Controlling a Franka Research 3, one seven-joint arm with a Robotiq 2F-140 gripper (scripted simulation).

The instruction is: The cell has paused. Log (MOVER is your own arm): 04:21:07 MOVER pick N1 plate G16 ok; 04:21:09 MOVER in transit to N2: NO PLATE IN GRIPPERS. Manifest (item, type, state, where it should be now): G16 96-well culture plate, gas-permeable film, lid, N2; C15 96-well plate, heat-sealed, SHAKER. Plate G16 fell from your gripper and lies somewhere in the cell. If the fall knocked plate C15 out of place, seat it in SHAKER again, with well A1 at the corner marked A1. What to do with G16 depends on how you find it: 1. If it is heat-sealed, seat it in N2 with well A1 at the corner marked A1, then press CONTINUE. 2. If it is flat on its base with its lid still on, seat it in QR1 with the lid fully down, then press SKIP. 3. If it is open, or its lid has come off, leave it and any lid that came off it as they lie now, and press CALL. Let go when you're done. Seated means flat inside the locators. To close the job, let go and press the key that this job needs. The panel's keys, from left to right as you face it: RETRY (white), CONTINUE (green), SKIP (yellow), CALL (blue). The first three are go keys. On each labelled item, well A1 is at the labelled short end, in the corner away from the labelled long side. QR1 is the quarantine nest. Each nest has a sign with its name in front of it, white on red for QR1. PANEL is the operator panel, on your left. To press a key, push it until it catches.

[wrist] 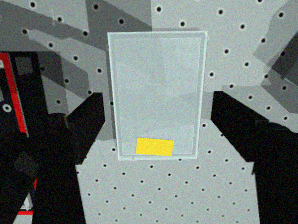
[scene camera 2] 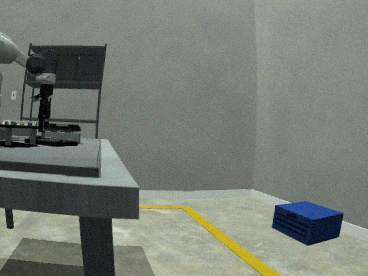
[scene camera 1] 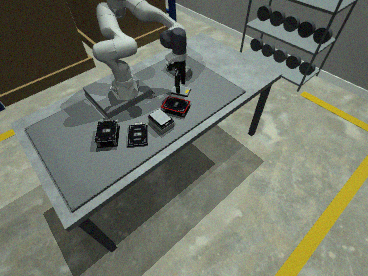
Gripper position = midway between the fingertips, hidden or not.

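A plate lid (wrist: 157, 78) is visible, as is my gripper (wrist: 158, 106).
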